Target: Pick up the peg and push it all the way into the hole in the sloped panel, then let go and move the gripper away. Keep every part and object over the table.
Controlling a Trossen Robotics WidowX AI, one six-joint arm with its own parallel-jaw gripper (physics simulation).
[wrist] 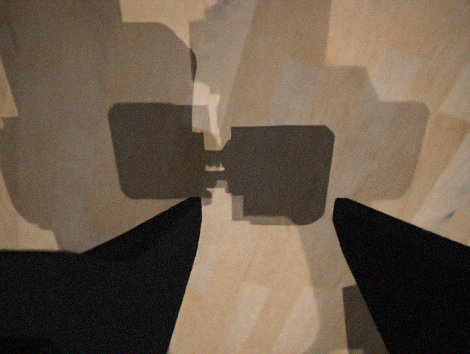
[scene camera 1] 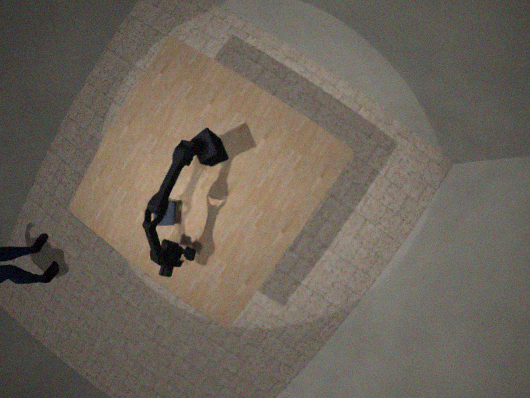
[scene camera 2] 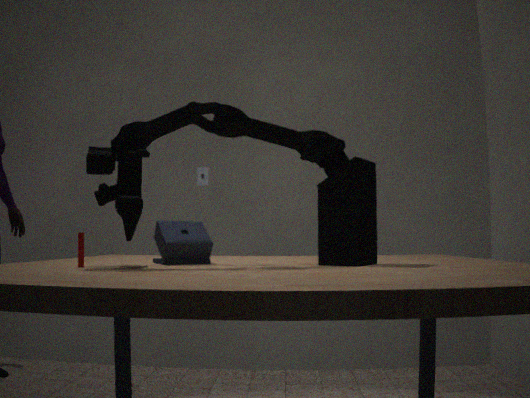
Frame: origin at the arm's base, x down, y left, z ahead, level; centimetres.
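Seen in the pictures: gripper, fingertip midpoint: (wrist: 267,208) (scene camera 1: 183,246) (scene camera 2: 128,240); arm's base at its link origin: (scene camera 1: 200,146) (scene camera 2: 344,176).
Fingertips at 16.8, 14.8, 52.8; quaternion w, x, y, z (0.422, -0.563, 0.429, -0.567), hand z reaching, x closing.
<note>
Offsets run from my fingertips to a thing's middle, as dx, dy, dz. "*": to the spot under its first point. Level surfaces: height alone.
The red peg {+2.2, +3.0, +10.9} (scene camera 2: 81,250) stands upright on the table at the left in scene camera 2. In scene camera 1 a small red bit of the peg (scene camera 1: 182,261) shows beside the wrist parts. The peg does not show in the wrist view. The blue-grey block with the sloped panel {+0.5, -19.6, -9.3} (scene camera 2: 183,250) (scene camera 1: 170,215) stands on the table, its dark square hole {* -2.2, -18.9, -10.0} (scene camera 2: 184,232) facing up at a slant; the arm partly covers it in scene camera 1. My gripper (scene camera 2: 130,239) (wrist: 267,208) is open and empty, pointing down above the table, between the peg and the block in scene camera 2.
The table {dx +6.2} (scene camera 1: 280,160) (scene camera 2: 280,280) carries the black arm base (scene camera 2: 347,220) (scene camera 1: 210,147), right of the block in scene camera 2. The arm arches over the block. Arm shadows lie on the wood under the gripper. A person's legs (scene camera 1: 22,252) show beyond the table's edge.
</note>
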